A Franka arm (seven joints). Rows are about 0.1 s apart.
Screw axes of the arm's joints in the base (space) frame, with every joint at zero. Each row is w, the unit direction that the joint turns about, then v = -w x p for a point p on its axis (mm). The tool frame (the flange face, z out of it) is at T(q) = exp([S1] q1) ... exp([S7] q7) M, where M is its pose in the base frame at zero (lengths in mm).
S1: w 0 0 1 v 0 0 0
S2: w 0 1 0 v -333 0 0
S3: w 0 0 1 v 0 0 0
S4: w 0 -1 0 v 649 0 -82.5
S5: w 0 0 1 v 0 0 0
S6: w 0 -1 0 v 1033 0 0
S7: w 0 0 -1 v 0 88 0
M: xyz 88 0 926 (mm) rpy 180 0 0 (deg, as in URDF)
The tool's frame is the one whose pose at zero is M.
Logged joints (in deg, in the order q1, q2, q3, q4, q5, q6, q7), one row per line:
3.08, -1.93, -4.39, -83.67, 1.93, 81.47, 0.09
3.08, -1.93, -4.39, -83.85, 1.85, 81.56, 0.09
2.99, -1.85, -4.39, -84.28, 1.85, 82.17, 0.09
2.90, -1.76, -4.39, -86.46, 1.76, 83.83, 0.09
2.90, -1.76, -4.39, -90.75, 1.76, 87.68, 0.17
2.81, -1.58, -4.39, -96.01, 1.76, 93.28, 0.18
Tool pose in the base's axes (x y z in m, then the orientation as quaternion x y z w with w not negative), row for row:
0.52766, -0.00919, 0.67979, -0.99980, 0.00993, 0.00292, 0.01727
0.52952, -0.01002, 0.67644, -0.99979, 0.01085, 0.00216, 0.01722
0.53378, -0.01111, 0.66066, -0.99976, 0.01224, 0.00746, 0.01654
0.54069, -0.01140, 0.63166, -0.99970, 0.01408, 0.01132, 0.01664
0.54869, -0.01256, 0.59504, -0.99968, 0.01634, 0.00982, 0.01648
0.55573, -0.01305, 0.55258, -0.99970, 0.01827, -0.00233, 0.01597
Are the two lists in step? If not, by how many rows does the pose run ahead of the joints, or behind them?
The pose runs 1 row ahead of the joints: the pose in row i belongs to the joints in row i + 1.
